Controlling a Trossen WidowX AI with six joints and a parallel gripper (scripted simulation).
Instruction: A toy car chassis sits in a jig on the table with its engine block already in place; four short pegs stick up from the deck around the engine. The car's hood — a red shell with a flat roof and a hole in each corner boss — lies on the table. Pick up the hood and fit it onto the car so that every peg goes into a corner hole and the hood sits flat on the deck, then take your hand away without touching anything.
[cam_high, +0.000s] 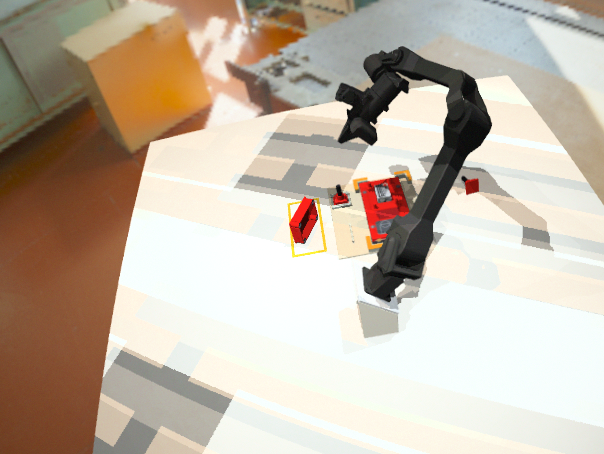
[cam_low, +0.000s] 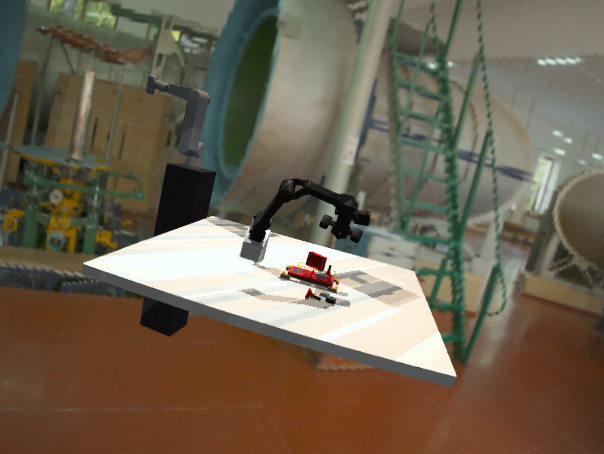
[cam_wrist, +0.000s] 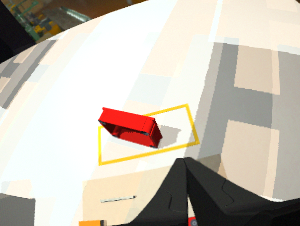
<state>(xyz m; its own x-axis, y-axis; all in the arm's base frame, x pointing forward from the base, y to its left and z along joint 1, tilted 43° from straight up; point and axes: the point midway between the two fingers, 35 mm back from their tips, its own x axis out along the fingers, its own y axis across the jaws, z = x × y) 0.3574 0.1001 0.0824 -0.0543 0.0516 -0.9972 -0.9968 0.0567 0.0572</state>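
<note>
The red hood is 160 mm below my gripper tip, 120 mm to the left of it and 80 mm behind it. From my gripper tip the other things lie so: black wheel (290 mm to the right, 190 mm below, 70 mm ahead); white bit (240 mm to the right, 190 mm below, 30 mm ahead); grey engine block (170 mm below, 90 mm to the right, 20 mm behind).
</note>
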